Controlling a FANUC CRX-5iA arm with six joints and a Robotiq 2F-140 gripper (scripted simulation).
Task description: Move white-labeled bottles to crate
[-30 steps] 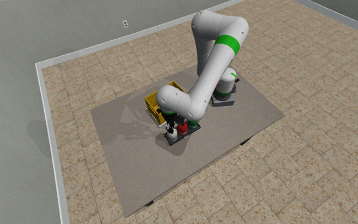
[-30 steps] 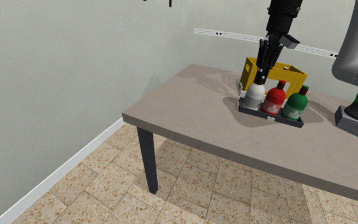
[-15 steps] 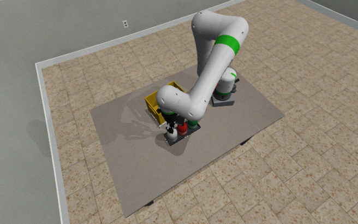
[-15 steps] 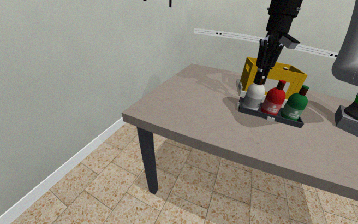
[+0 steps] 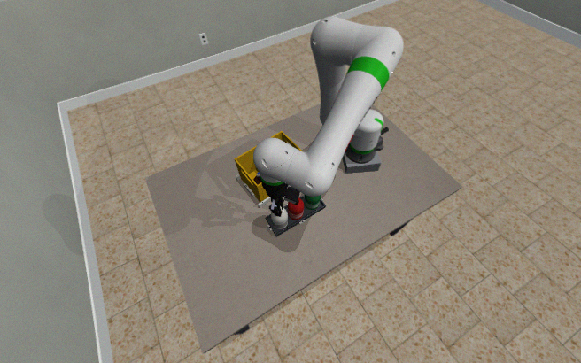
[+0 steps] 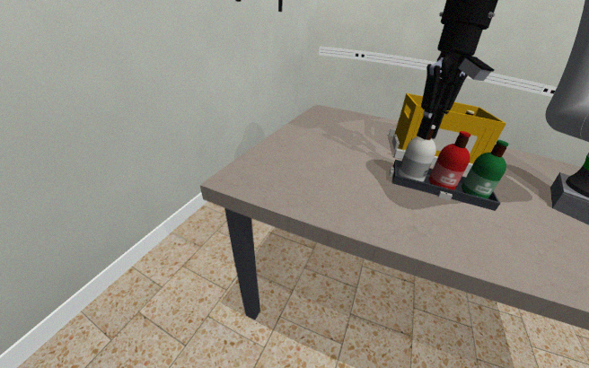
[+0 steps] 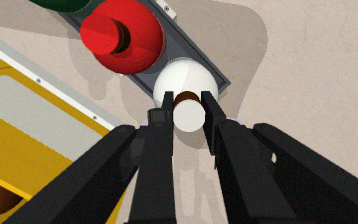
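The white bottle is 80 mm below my hand. The rest, counted from my hand: green bottle (180 mm behind, 80 mm below); then dark tray (150 mm below, 90 mm behind); then red bottle (90 mm behind, 80 mm below).
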